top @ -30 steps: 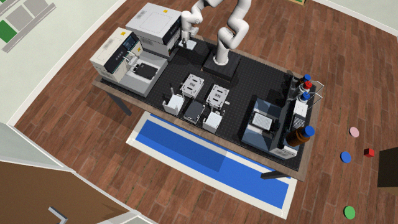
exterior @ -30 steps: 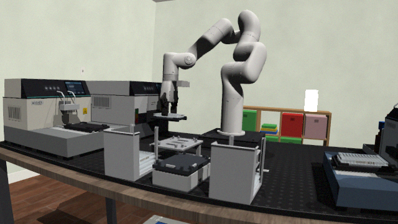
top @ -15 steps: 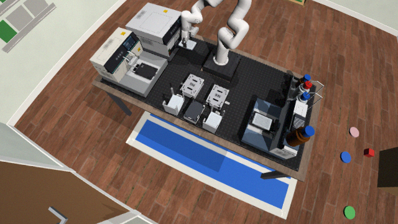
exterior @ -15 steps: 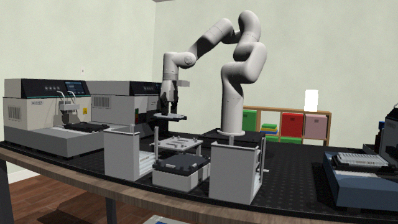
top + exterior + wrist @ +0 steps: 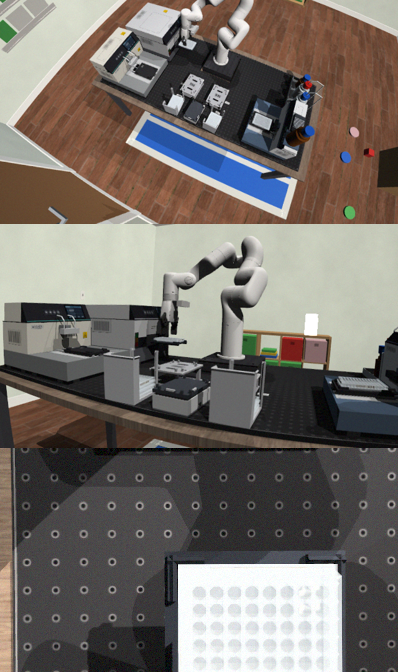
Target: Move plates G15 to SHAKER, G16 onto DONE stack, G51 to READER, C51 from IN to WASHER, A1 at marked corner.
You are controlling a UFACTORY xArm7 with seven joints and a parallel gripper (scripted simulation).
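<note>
The reader's dark tray is 40 mm below my hand. Round my hand: washer 360 mm ahead, 430 mm to the right, 40 mm below; then washer nest 370 mm ahead, 190 mm to the right, 60 mm below; then DONE label 420 mm ahead, 130 mm to the left, 140 mm below.
</note>
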